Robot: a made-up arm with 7 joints. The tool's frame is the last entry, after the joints. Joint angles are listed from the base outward. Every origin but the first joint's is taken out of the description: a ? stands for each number. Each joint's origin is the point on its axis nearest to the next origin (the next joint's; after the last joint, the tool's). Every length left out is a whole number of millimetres.
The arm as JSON. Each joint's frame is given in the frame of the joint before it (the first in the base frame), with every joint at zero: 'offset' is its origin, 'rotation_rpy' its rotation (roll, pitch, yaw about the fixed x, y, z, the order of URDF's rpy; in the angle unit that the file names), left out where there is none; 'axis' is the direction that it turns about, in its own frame. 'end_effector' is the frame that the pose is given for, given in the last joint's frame.
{
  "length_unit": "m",
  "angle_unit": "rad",
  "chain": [
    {
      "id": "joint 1",
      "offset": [
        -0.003,
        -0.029,
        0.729
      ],
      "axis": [
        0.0,
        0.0,
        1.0
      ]
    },
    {
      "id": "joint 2",
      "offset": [
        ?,
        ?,
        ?
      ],
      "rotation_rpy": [
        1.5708,
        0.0,
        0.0
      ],
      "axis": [
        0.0,
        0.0,
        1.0
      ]
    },
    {
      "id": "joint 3",
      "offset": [
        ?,
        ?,
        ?
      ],
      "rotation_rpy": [
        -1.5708,
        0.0,
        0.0
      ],
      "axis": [
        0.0,
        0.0,
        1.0
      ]
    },
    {
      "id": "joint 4",
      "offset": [
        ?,
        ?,
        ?
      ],
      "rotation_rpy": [
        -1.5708,
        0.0,
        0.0
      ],
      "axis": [
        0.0,
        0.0,
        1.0
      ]
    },
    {
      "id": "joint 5",
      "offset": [
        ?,
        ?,
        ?
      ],
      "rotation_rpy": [
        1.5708,
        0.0,
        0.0
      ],
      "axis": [
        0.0,
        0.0,
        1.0
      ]
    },
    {
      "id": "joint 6",
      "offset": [
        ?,
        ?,
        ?
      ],
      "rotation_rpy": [
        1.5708,
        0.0,
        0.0
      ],
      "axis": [
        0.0,
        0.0,
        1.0
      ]
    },
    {
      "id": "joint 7",
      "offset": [
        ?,
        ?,
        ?
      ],
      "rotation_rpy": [
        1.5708,
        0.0,
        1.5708
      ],
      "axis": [
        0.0,
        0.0,
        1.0
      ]
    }
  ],
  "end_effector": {
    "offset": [
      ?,
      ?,
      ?
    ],
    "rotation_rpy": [
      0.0,
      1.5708,
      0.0
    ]
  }
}
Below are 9 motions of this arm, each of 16 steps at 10 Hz.
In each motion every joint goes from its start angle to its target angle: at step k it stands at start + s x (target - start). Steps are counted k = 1, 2, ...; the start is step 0. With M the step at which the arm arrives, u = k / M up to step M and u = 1 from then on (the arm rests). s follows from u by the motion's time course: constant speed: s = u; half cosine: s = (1 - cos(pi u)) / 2; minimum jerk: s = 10 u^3 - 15 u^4 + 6 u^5.
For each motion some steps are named. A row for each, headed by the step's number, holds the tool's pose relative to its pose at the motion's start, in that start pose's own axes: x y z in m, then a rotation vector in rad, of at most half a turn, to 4 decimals.
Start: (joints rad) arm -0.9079 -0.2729 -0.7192 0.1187 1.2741 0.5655 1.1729
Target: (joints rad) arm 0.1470 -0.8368 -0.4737 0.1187 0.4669 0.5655 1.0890
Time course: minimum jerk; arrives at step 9
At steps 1, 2, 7, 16:
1: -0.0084 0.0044 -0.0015 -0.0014 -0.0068 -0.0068
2: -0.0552 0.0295 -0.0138 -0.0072 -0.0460 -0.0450
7: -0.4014 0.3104 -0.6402 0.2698 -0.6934 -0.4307
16: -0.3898 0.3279 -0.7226 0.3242 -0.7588 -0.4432

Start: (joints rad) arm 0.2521 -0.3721 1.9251 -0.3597 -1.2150 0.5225 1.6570
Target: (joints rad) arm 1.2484 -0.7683 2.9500 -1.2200 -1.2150 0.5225 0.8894
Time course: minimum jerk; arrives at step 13
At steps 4, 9, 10, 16:
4: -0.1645 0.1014 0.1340 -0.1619 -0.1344 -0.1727
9: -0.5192 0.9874 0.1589 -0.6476 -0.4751 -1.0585
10: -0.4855 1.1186 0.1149 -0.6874 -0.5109 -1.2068
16: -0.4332 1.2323 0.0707 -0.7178 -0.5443 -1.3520

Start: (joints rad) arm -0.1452 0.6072 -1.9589 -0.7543 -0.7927 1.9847 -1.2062
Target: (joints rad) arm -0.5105 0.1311 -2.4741 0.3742 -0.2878 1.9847 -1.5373
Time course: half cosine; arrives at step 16
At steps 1, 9, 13, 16:
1: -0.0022 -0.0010 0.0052 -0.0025 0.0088 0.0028
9: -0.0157 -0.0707 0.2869 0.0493 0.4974 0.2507
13: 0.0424 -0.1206 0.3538 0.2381 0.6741 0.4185
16: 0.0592 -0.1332 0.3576 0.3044 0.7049 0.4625

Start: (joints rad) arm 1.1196 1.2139 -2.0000 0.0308 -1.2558 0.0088 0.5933
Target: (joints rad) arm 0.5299 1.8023 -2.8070 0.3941 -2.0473 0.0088 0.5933
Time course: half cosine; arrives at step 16
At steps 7, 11, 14, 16:
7: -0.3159 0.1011 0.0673 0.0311 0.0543 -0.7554
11: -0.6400 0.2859 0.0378 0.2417 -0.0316 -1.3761
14: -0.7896 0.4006 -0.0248 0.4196 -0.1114 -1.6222
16: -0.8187 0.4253 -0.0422 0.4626 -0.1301 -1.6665

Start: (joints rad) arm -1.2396 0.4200 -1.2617 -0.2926 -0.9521 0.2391 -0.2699
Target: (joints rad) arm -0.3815 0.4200 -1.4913 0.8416 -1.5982 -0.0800 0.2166
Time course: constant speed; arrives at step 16
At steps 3, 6, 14, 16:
3: -0.1095 -0.1480 0.0036 0.1228 -0.2258 0.0755
6: -0.1783 -0.3194 -0.0226 0.2779 -0.4063 0.1271
14: -0.1112 -0.7748 -0.2049 0.7871 -0.5890 0.1822
16: -0.0391 -0.8623 -0.2665 0.9152 -0.5566 0.1890

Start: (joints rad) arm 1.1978 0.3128 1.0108 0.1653 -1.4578 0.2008 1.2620
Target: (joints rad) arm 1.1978 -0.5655 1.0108 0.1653 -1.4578 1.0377 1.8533
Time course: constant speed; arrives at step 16
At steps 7, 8, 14, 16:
7: -0.3433 0.0194 -0.1922 -0.1247 -0.1056 0.0427
8: -0.3882 0.0331 -0.2239 -0.1460 -0.1253 0.0468
14: -0.6239 0.1687 -0.4267 -0.2952 -0.2621 0.0541
16: -0.6866 0.2326 -0.4968 -0.3535 -0.3129 0.0484

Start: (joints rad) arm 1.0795 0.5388 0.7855 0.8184 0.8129 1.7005 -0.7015
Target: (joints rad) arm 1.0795 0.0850 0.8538 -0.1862 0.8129 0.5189 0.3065
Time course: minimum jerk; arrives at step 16
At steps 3, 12, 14, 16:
3: -0.0103 0.0125 0.0120 -0.0644 -0.0116 0.0310
12: -0.0721 0.2874 0.1781 -0.9279 -0.3635 0.4246
14: -0.0642 0.3171 0.1887 -0.9889 -0.4159 0.4387
16: -0.0625 0.3225 0.1904 -0.9996 -0.4257 0.4405

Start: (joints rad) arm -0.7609 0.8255 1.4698 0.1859 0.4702 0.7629 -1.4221
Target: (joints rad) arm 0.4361 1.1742 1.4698 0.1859 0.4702 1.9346 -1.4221
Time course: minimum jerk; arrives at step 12
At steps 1, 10, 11, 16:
1: 0.0039 0.0012 0.0034 0.0002 0.0068 -0.0083
10: 0.9875 -0.0570 0.1447 -0.4448 1.2157 -1.6186
11: 1.0175 -0.0702 0.1325 -0.4761 1.2507 -1.6683
16: 1.0224 -0.0725 0.1304 -0.4814 1.2566 -1.6766

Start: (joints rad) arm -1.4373 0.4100 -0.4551 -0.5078 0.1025 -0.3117 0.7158
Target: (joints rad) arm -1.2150 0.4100 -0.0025 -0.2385 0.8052 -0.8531 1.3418
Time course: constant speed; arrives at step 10
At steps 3, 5, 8, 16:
3: -0.0866 0.0412 0.0469 -0.1588 -0.4435 0.1095
5: -0.1444 0.0583 0.0593 -0.2194 -0.7381 0.1546
8: -0.2190 0.0685 0.0551 -0.2280 -1.1628 0.1870
16: -0.2558 0.0673 0.0419 -0.1731 -1.4224 0.1913

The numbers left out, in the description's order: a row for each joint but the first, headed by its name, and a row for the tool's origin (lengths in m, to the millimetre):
joint 2: -0.004 -0.125 0.0
joint 3: -0.013 0.533 0.0
joint 4: 0.013 0.093 0.0
joint 5: -0.041 -0.476 0.0
joint 6: 0.005 -0.08 0.0
joint 7: -0.006 0.068 0.0
tool: 0.018 -0.023 0.0

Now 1 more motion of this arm.
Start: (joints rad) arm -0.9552 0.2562 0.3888 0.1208 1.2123 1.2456 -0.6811
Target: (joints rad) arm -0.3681 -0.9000 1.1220 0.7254 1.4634 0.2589 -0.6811
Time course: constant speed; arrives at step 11
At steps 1, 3, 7, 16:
1: -0.0078 0.1005 -0.0902 -0.1924 -0.1367 0.0003
3: 0.0057 0.2442 -0.3112 -0.6039 -0.3680 0.0477
7: 0.1225 0.2605 -0.7909 -1.4930 -0.6130 0.2891
16: 0.2939 -0.0129 -1.1083 -2.3879 -0.4551 0.6190

